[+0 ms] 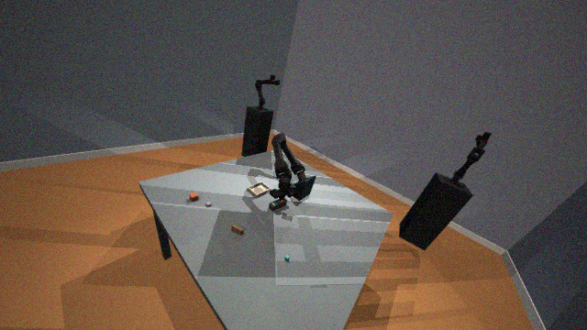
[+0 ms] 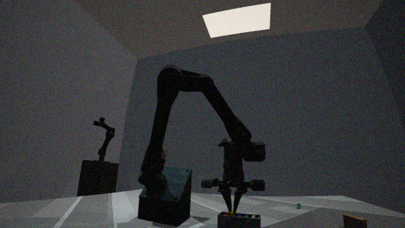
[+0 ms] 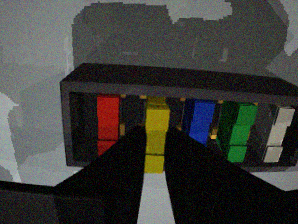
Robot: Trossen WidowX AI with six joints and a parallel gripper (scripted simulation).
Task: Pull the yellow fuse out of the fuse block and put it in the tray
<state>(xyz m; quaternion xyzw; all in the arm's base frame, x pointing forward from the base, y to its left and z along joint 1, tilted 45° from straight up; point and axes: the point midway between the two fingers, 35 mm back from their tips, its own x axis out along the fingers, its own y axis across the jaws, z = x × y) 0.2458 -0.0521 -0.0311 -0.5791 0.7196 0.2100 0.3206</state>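
My gripper tip is 2 cm past the red fuse and 2 cm above it. Also, from my gripper tip: green fuse: 4 cm ahead, 2 cm below, 1 cm to the right; then yellow fuse: 1 cm below; then blue fuse: 2 cm below, 2 cm ahead.
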